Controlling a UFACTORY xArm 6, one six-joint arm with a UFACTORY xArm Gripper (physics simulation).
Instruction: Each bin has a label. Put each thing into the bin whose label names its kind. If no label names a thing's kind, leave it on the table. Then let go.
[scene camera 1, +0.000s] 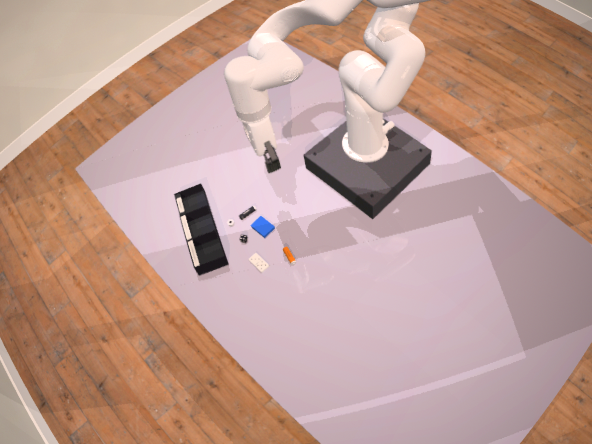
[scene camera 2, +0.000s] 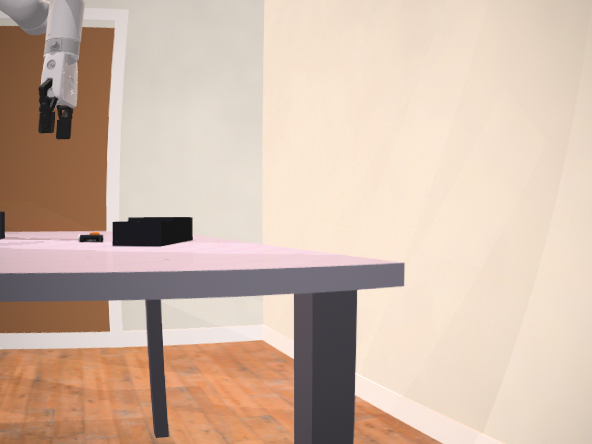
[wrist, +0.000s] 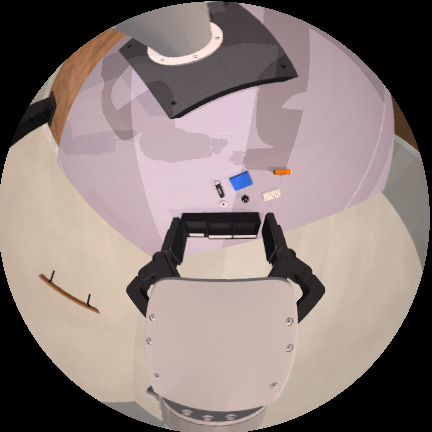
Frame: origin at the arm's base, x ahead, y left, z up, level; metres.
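Where they show: gripper, fingertip midpoint: (scene camera 1: 267, 156) (scene camera 2: 54, 136) (wrist: 222, 223); arm's base, link origin: (scene camera 1: 365, 144).
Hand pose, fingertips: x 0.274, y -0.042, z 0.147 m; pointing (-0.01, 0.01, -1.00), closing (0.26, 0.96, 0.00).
Observation:
Each offset is from my fingertips to the top centre of the thing. "spot": to the spot under its first point. Level surfaces: height alone.
My gripper (scene camera 1: 271, 165) (scene camera 2: 55, 131) (wrist: 222, 223) is open and empty, high above the table. A black three-compartment bin row {spot: dx +0.191, dy -0.031, dz -0.177 m} (scene camera 1: 213, 234) (scene camera 2: 137, 234) (wrist: 220, 217) has white labels, too small to read; its compartments look empty. Beside it lie a black cylinder with a light end {dx +0.079, dy -0.038, dz -0.193 m} (scene camera 1: 247, 212) (scene camera 2: 91, 238) (wrist: 219, 189), a small white ring {dx +0.131, dy -0.045, dz -0.198 m} (scene camera 1: 230, 219) (wrist: 223, 201), a small black knobbly thing {dx +0.135, dy +0.020, dz -0.191 m} (scene camera 1: 243, 239) (wrist: 245, 199), a blue flat block {dx +0.076, dy +0.024, dz -0.197 m} (scene camera 1: 263, 226) (wrist: 241, 181), a white dotted tile {dx +0.146, dy +0.100, dz -0.200 m} (scene camera 1: 259, 262) (wrist: 272, 194) and an orange cylinder {dx +0.078, dy +0.140, dz -0.193 m} (scene camera 1: 289, 255) (scene camera 2: 95, 233) (wrist: 282, 172).
The arm's dark base plate (scene camera 1: 340, 175) (wrist: 225, 75) stands on the pale pink table {dz -0.207 m} (scene camera 1: 350, 320) (scene camera 2: 240, 255) (wrist: 345, 150), off to one side of the small things. The bin row is near a table edge. Wooden floor (scene camera 1: 90, 350) surrounds the table.

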